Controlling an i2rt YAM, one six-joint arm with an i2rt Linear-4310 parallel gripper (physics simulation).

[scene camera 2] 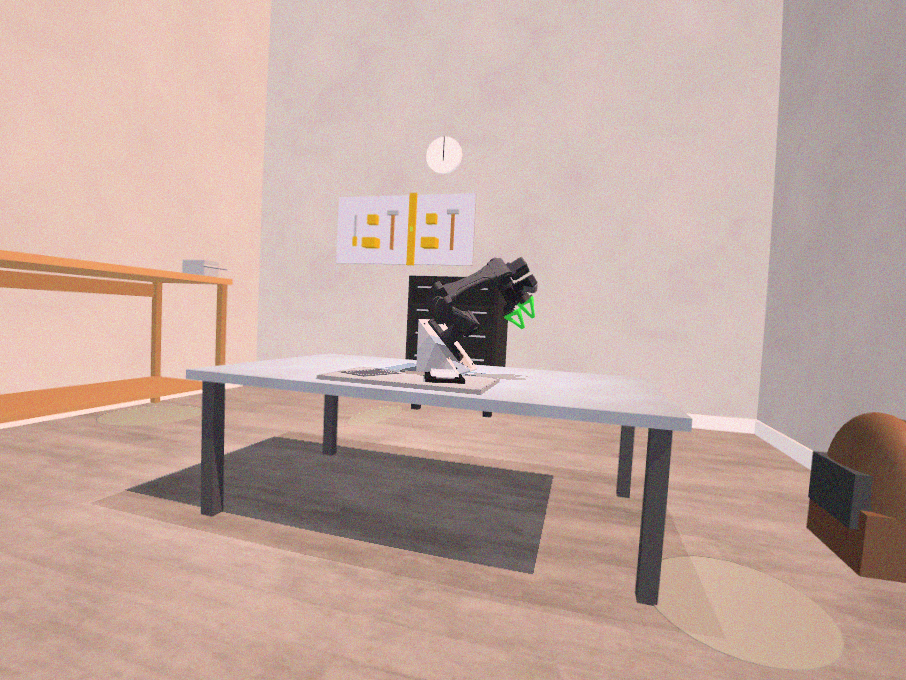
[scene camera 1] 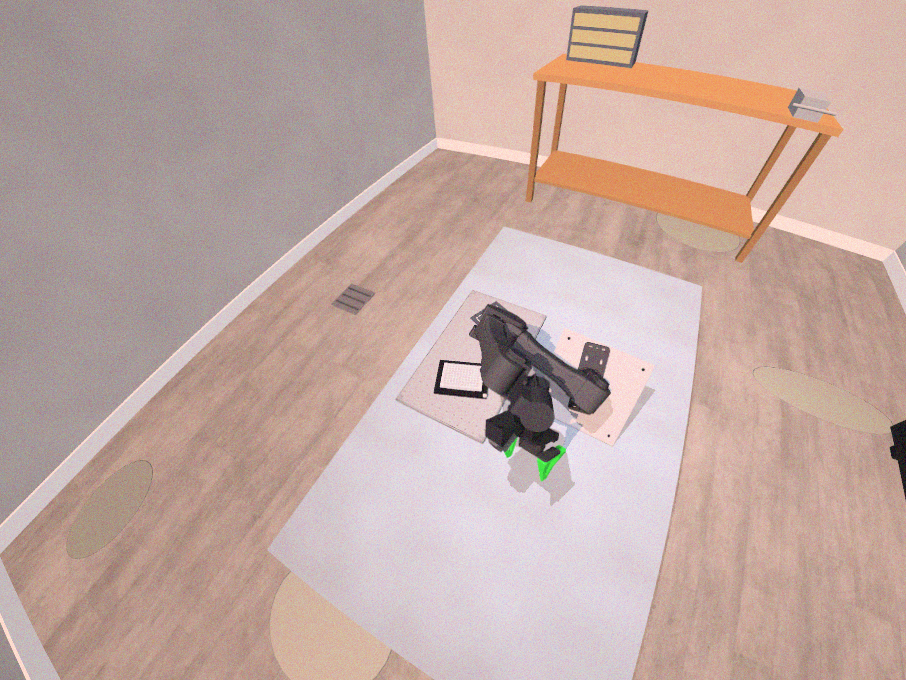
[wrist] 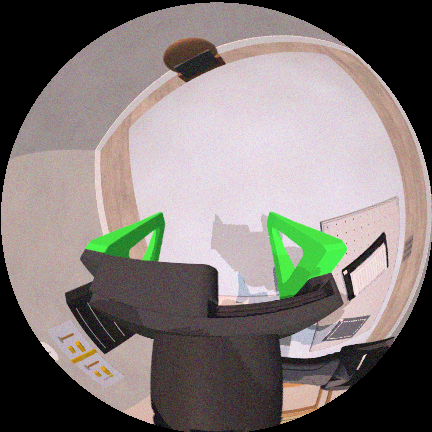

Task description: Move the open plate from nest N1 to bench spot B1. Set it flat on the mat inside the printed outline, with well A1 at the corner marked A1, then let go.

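Seen in the pictures: gripper, fingertip midpoint: (scene camera 2: 528, 323) (scene camera 1: 525, 467) (wrist: 215, 217); arm's base at its link origin: (scene camera 2: 445, 340) (scene camera 1: 588, 378).
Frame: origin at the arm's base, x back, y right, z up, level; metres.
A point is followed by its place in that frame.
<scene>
The white open plate (scene camera 1: 461, 376) @(x -0.353, y -0.092, z -0.085 m) (wrist: 369, 274) @(x -0.348, y -0.080, z -0.086 m) lies in a black nest frame (scene camera 1: 439, 379) @(x -0.404, y -0.128, z -0.082 m) (wrist: 350, 288) @(x -0.296, y -0.056, z -0.096 m) on the perforated board; its well labels are too small to read. The dark mat with a printed outline (wrist: 346, 328) @(x -0.326, y 0.164, z -0.107 m) lies farther along the same board. In scene camera 1 the arm hides most of this mat. My gripper (scene camera 1: 529, 462) @(x -0.082, y -0.331, z 0.085 m) (scene camera 2: 521, 322) @(x -0.082, y -0.331, z 0.085 m) (wrist: 215, 217) @(x -0.082, y -0.331, z 0.085 m) is open and empty, with its green fingers wide apart. It hangs high above the table, to the side of the board and apart from the plate.
The perforated board (scene camera 1: 418, 401) @(x -0.442, y -0.214, z -0.108 m) (scene camera 2: 479, 387) @(x -0.463, y -0.224, z -0.108 m) (wrist: 330, 227) @(x -0.234, y -0.234, z -0.108 m) lies on the pale table (scene camera 1: 468, 570) @(x -0.115, y -0.560, z -0.121 m) (scene camera 2: 622, 398) @(x -0.363, y -0.636, z -0.121 m) (wrist: 260, 125) @(x -0.160, y -0.494, z -0.121 m). A pinkish plate with holes (scene camera 1: 629, 387) @(x 0.108, y 0.004, z 0.018 m) and a dark bracket (scene camera 1: 594, 356) @(x -0.007, y 0.036, z 0.056 m) is beside the arm. An orange workbench (scene camera 1: 680, 84) stands apart from the table.
</scene>
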